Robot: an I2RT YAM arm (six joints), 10 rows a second.
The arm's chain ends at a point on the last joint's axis. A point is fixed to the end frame.
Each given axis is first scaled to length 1.
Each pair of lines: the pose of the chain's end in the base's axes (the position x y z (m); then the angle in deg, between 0 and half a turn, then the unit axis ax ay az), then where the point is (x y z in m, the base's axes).
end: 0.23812 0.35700 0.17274 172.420 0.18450 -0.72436 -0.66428
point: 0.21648 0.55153 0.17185
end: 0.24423 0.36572 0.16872 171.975 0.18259 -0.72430 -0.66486
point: 0.22213 0.56020 0.16786
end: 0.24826 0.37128 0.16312 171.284 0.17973 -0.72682 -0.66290
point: 0.22551 0.56567 0.16081
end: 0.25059 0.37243 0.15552 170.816 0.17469 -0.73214 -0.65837
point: 0.22840 0.56683 0.15037
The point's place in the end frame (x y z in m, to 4 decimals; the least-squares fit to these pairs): -0.0487 0.0134 0.1891
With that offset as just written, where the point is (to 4 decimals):
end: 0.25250 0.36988 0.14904 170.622 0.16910 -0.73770 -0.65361
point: 0.2316 0.5643 0.1410
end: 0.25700 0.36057 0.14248 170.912 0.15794 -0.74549 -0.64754
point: 0.2402 0.5552 0.1307
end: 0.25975 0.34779 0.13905 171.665 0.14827 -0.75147 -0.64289
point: 0.2476 0.5426 0.1245
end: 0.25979 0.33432 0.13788 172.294 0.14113 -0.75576 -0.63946
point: 0.2513 0.5292 0.1214
